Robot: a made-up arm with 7 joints.
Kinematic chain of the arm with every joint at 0, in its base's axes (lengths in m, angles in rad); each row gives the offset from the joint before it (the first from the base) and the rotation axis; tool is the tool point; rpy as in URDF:
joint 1: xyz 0 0 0.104 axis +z
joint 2: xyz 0 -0.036 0.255 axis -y
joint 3: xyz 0 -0.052 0.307 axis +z
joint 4: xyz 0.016 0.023 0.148 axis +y
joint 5: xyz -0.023 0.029 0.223 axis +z
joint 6: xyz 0 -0.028 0.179 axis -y
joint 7: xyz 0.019 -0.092 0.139 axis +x
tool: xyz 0 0 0 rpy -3.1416 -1.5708 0
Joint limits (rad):
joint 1: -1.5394..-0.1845
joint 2: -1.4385..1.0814
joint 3: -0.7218..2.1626
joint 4: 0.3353..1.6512
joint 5: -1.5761..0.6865
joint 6: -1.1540..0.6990
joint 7: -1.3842..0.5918
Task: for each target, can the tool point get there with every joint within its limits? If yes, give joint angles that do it. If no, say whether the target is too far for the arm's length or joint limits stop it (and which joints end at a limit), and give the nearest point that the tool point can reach.
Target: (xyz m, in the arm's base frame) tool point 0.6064 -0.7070 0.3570
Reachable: yes | joints -0.8800 -1.1576 0.4217 0.7026 0.4887 0.1982 0.0863
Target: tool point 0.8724 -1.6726 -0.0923
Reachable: no: too far | nearest point 0.4601 -0.8822 0.2185 | short by 0.944 m
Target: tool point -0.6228 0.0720 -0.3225
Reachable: no: joint limits stop it (at a limit: joint 1, joint 2, joint 4, joint 5) | nearest point -0.3961 -0.3507 0.0030 | short by 0.580 m
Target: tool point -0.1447 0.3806 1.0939
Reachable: yes | joints -0.2870 0.3397 1.7779 0.8263 -0.3839 -0.6633 -0.4954
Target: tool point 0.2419 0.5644 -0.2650
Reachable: no: joint limits stop it (at a limit: joint 1, joint 2, joint 4, joint 5) | nearest point 0.4127 0.2349 0.0387 | short by 0.480 m
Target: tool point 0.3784 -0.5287 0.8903
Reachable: yes | joints -1.3790 -0.3840 0.8734 1.2859 -0.4652 0.4269 0.3646
